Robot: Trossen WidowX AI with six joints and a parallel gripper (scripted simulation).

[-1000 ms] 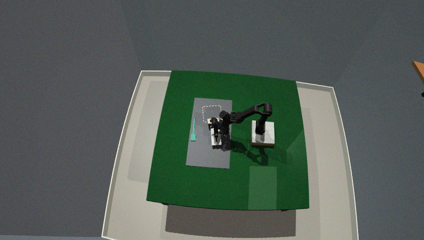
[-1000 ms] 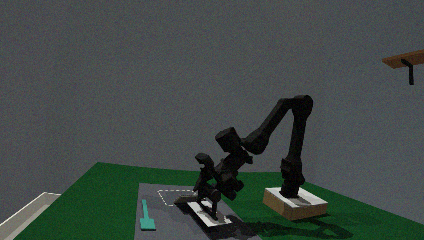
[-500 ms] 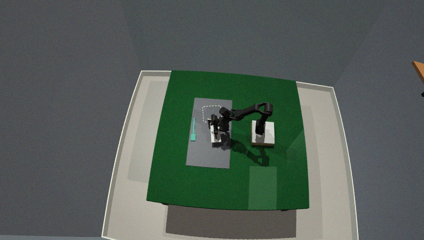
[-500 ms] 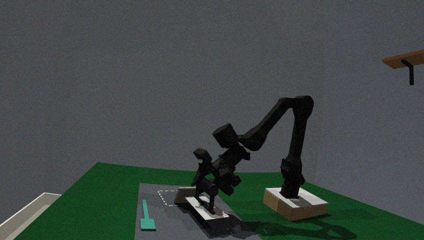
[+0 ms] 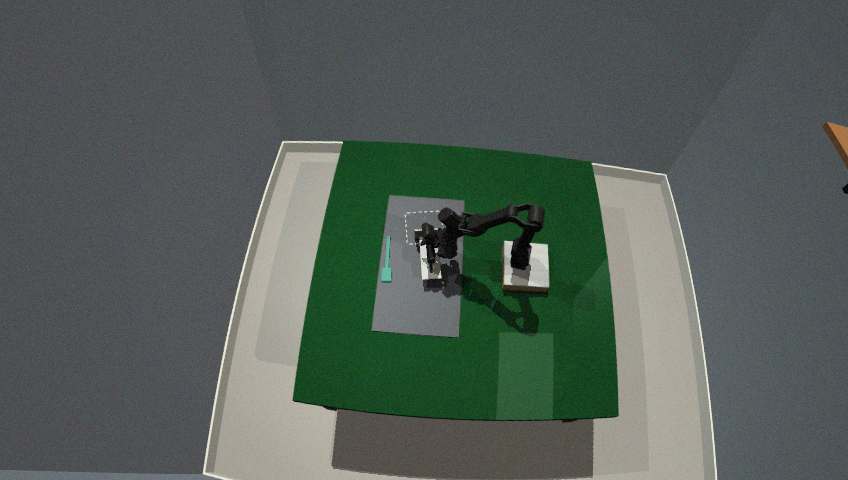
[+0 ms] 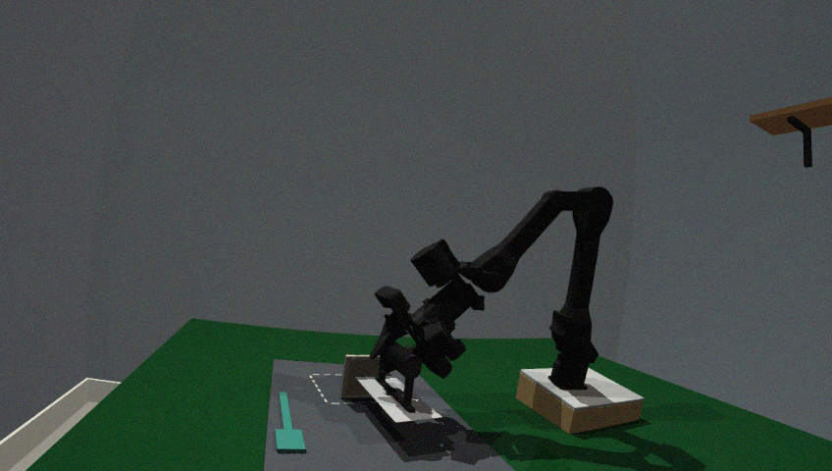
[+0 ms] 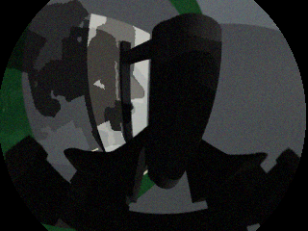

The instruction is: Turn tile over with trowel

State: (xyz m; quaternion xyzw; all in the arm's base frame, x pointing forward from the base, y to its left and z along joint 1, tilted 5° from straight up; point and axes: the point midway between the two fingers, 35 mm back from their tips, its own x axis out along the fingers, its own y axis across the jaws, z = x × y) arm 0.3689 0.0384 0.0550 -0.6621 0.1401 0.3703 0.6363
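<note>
The cream tile lies 1 cm ahead of my gripper tip, 9 cm to the right of it and 5 cm below it. The rest, counted from my gripper tip: teal trowel: 14 cm ahead, 6 cm to the left, 10 cm below; grey mat: 2 cm to the left, 12 cm below.
</note>
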